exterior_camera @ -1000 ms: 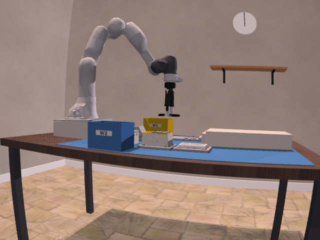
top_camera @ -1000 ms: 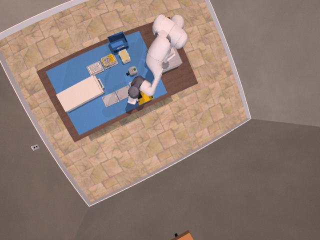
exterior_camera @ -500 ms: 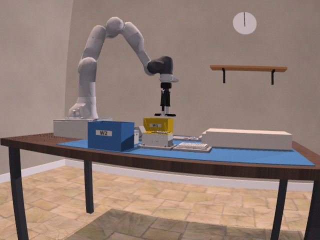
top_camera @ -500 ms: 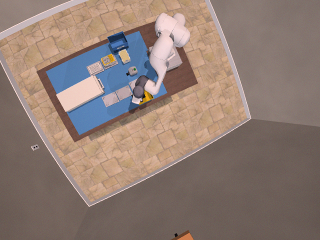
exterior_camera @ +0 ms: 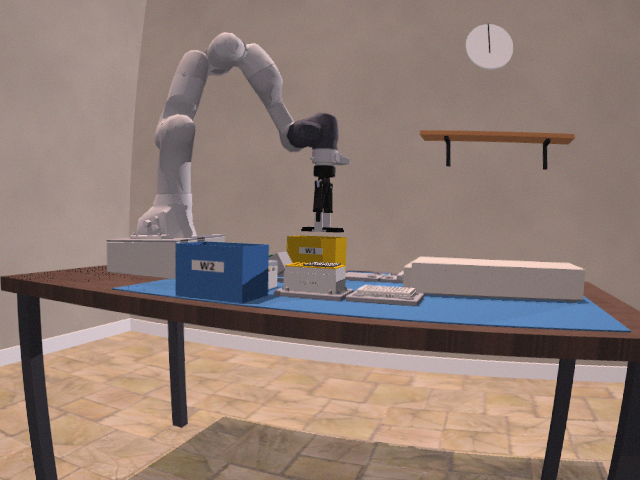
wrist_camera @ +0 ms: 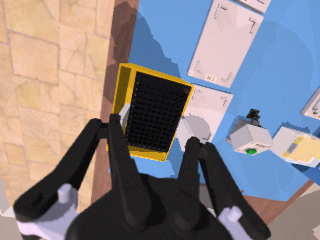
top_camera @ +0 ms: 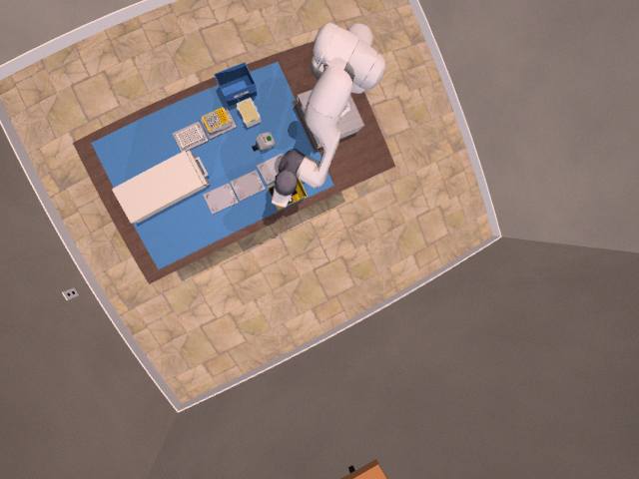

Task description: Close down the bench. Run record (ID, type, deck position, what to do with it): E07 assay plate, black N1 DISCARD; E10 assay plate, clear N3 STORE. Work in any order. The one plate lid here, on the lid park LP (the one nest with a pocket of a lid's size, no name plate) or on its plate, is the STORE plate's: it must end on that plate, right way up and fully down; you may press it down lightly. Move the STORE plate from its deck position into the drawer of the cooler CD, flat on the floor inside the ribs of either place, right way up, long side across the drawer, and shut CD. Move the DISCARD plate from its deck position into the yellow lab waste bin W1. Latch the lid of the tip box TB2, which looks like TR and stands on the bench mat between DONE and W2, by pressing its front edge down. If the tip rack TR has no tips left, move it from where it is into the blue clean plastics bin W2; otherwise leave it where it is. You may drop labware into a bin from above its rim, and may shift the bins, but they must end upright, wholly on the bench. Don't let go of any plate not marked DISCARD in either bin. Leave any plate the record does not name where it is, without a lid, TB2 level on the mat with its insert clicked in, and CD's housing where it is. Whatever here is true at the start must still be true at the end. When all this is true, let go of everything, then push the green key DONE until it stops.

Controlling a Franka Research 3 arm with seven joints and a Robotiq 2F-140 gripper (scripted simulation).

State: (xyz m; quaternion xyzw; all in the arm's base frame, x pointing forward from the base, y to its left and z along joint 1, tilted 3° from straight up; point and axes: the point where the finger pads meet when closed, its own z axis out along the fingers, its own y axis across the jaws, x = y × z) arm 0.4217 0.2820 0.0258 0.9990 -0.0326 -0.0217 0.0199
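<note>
Now: the green key DONE 30 cm to the right of my hand, 10 cm below it and 9 cm behind it. Also, from my hand: yellow bin W1 (13 cm below, 2 cm behind, 1 cm to the left); then grey lid park nest (16 cm below, 15 cm to the right, 3 cm behind); then black plate (2 cm below).
</note>
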